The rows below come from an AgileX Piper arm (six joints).
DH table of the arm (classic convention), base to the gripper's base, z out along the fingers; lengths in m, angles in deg. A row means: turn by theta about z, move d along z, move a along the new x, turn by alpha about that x. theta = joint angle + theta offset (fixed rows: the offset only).
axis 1: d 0.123, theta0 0, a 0, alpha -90
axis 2: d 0, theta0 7.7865, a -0.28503, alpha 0
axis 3: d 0, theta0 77.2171, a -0.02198, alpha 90
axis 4: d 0.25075, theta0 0, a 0, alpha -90
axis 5: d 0, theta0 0, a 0, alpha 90
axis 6: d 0.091, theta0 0, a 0, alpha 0
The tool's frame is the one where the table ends.
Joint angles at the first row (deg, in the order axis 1, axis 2, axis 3, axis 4, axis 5, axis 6):
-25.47 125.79 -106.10 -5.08 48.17 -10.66
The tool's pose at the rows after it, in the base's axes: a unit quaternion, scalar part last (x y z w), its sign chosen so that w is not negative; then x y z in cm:
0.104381 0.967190 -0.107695 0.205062 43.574 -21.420 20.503
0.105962 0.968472 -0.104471 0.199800 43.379 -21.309 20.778
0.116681 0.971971 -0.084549 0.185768 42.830 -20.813 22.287
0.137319 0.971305 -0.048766 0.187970 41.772 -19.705 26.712
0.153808 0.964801 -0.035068 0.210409 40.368 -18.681 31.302
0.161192 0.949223 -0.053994 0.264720 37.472 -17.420 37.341
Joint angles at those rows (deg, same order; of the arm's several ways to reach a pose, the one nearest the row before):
-25.47 125.91 -106.10 -5.02 48.77 -10.73
-25.47 125.48 -106.10 -4.80 49.89 -10.73
-25.47 124.02 -107.35 -2.85 54.92 -10.63
-25.47 120.23 -111.07 1.23 63.47 -9.71
-25.42 115.86 -113.95 3.08 68.64 -7.81
-25.42 108.17 -114.75 2.35 70.31 -6.32

